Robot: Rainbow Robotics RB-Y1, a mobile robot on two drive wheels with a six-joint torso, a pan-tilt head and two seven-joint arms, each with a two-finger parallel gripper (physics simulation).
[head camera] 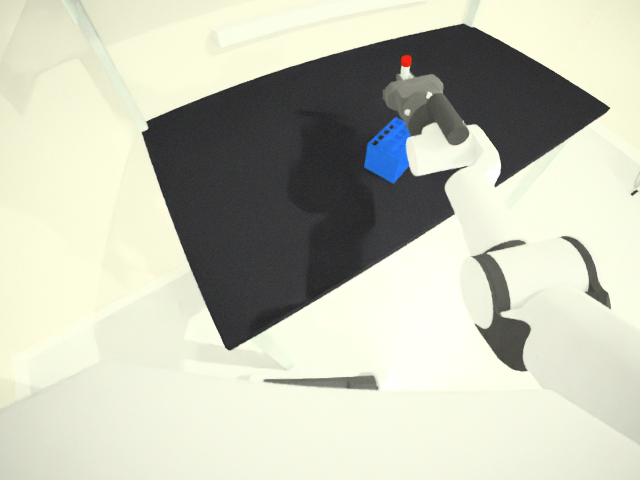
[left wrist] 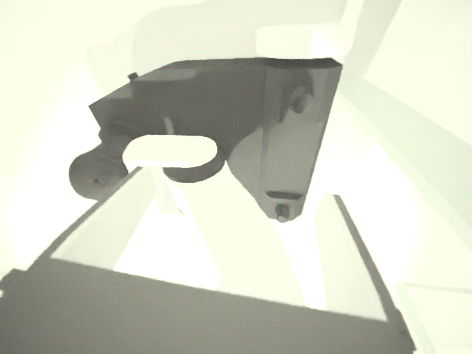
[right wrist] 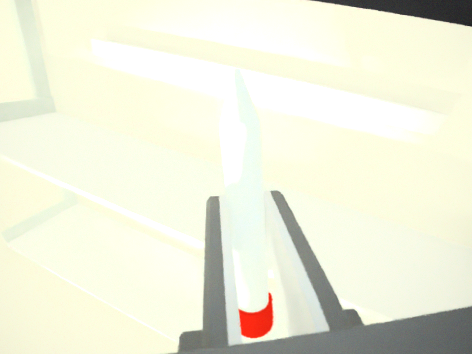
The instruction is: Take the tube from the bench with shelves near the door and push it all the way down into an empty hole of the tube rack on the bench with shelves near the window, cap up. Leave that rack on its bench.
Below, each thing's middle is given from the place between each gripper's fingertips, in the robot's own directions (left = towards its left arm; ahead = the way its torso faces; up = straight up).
Right now my right hand is 90 mm past the blue tube rack (head camera: 389, 160) and 140 mm above it. From my right hand the other things lie so: white tube with red cap (right wrist: 240, 135): 10 mm behind.
Now: left hand 65 cm short of the blue tube rack, 42 cm below it and 36 cm to the left of it. Round my left hand: white tube with red cap 73 cm ahead, 56 cm above, 37 cm to the right.
